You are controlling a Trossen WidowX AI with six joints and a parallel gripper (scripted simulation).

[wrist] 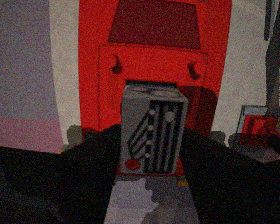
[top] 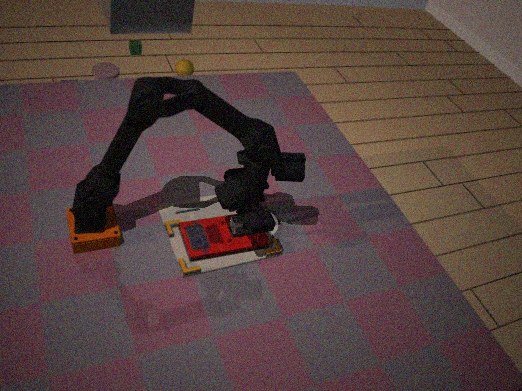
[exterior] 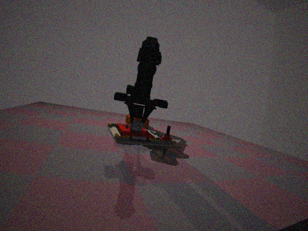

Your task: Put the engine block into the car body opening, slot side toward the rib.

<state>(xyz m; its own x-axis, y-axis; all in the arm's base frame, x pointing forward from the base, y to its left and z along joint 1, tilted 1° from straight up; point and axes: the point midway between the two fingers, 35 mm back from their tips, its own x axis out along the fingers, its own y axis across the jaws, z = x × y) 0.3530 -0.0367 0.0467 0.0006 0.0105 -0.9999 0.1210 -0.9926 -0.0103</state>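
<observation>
The black upright stick lies 12 cm to the left of my gripper tip and 2 cm below it. Round my gripper tip: grey ribbed engine block (1 cm below).
</observation>
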